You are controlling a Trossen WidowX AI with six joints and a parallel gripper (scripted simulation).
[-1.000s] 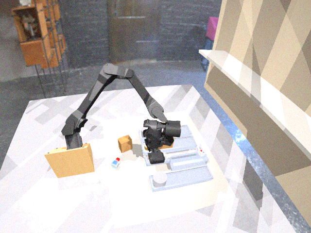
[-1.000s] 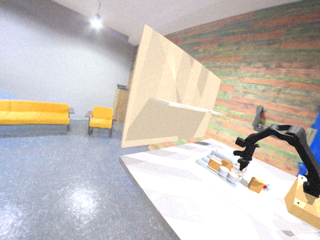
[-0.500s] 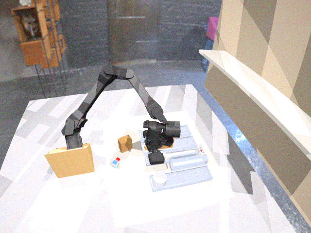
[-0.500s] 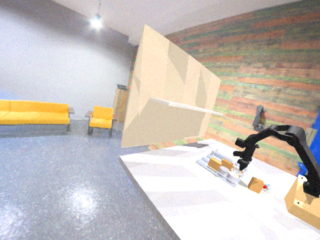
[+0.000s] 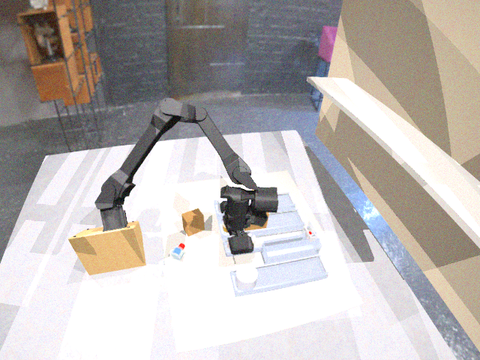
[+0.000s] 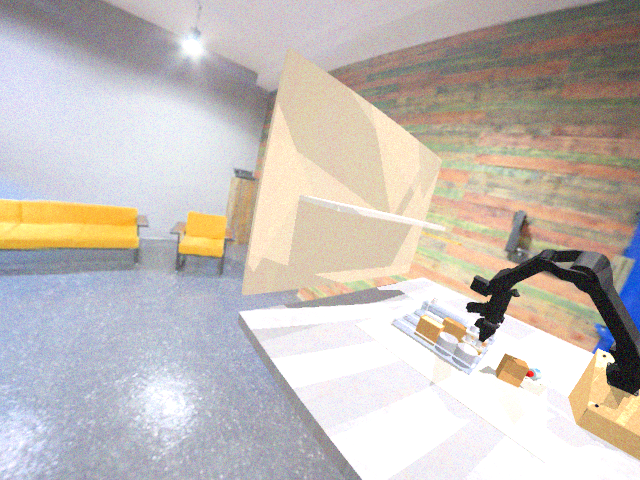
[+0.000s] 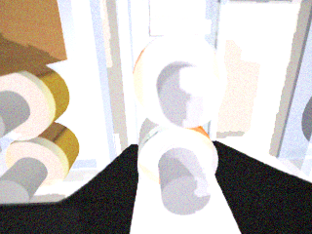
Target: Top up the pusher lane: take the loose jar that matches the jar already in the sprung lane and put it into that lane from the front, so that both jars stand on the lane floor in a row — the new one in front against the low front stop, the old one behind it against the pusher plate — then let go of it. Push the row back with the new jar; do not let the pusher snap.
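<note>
The orange box lies 100 mm behind my gripper tip, 120 mm to the left of it and 10 mm above it. The rest, counted from my gripper tip: red mark (220 mm ahead, 70 mm to the right, 40 mm above).
</note>
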